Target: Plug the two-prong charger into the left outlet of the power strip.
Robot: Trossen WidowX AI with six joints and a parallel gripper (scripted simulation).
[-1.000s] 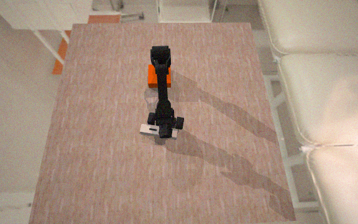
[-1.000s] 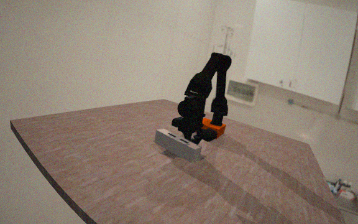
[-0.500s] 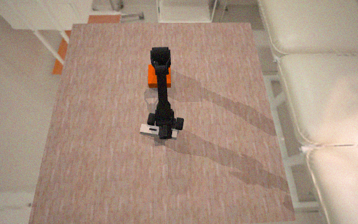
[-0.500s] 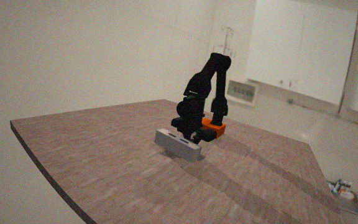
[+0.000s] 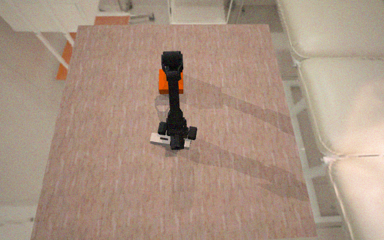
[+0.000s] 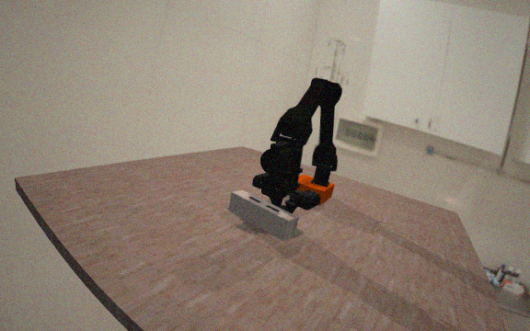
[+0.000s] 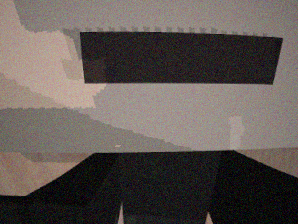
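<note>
My gripper tip is now 20 mm short of the black two-prong charger, 10 mm to the left of it and 10 mm below it.
</note>
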